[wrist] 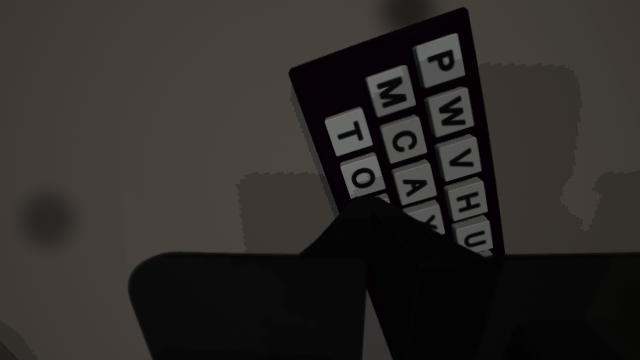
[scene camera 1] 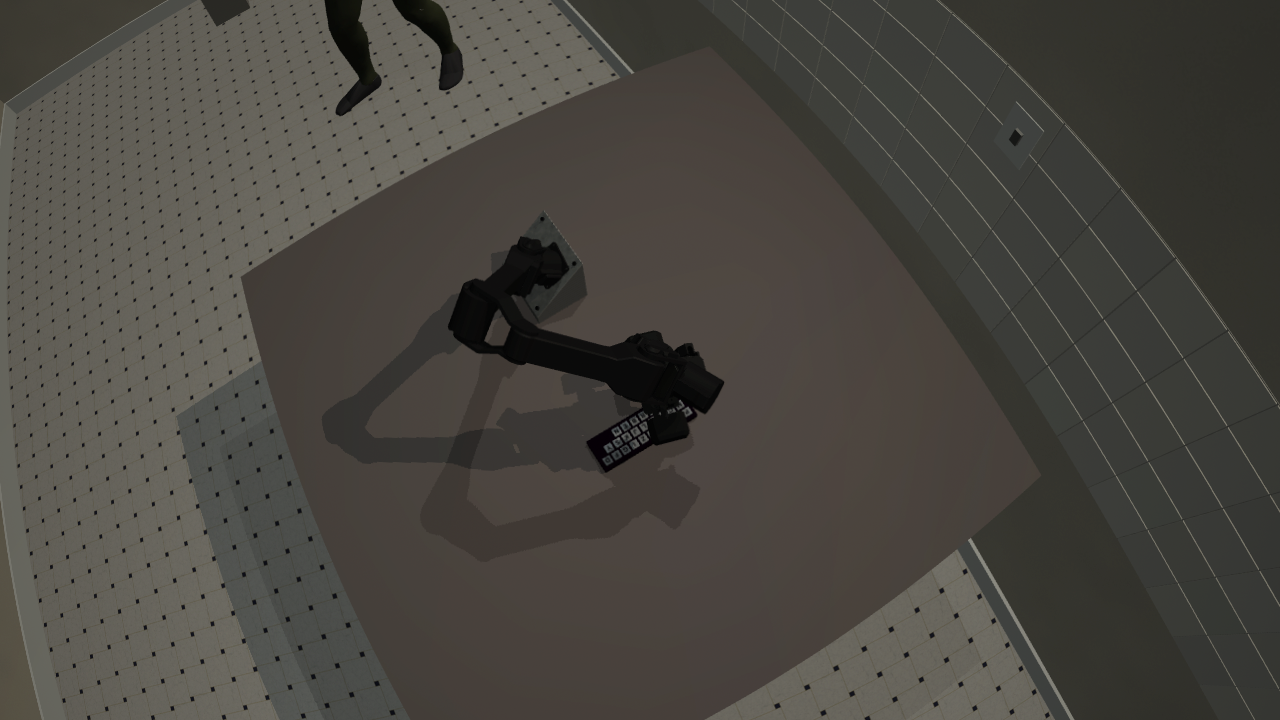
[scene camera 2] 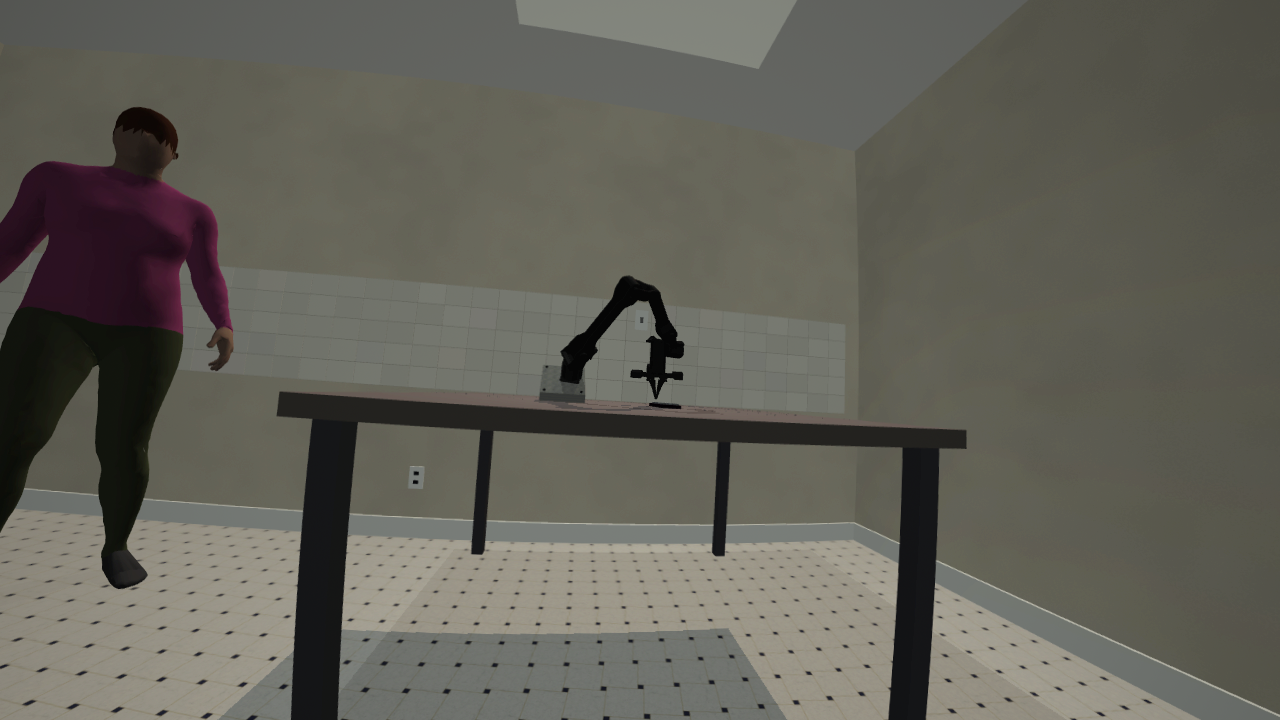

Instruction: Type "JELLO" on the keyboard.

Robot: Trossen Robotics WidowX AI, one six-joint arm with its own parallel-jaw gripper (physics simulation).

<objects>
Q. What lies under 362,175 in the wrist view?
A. An o key.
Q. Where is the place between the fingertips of the gripper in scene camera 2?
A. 655,399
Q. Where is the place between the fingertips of the gripper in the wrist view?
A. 365,208
</objects>
